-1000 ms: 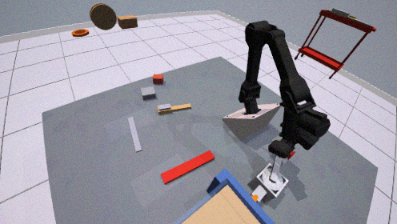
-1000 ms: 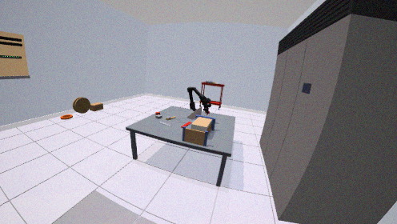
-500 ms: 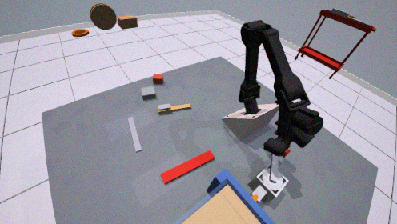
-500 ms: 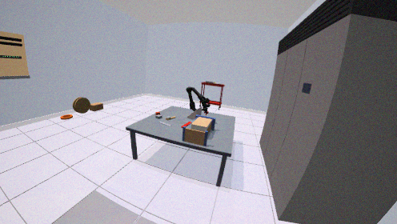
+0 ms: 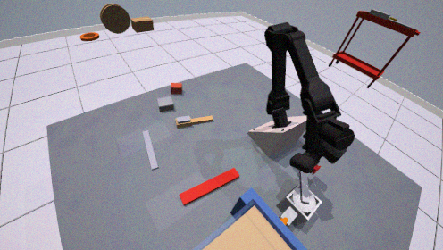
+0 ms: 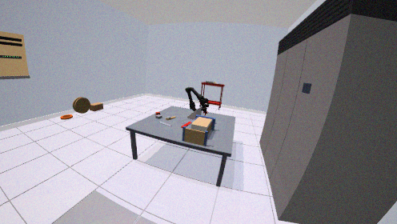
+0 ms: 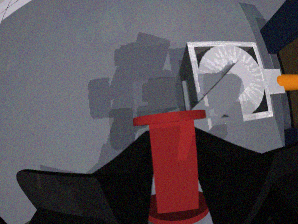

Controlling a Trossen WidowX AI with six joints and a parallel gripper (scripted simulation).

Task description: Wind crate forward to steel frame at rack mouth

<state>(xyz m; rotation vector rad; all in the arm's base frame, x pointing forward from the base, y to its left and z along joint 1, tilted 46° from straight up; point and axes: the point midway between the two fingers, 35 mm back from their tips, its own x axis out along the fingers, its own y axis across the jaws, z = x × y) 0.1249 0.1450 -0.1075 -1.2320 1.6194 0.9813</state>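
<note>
Now: the winch handle 3 cm below my gripper tip and 3 cm ahead of it. Round my gripper tip: red knob 2 cm to the right; then hand winch 10 cm below, 7 cm ahead, 3 cm to the left; then blue frame 24 cm ahead, 3 cm to the left, 3 cm below.
</note>
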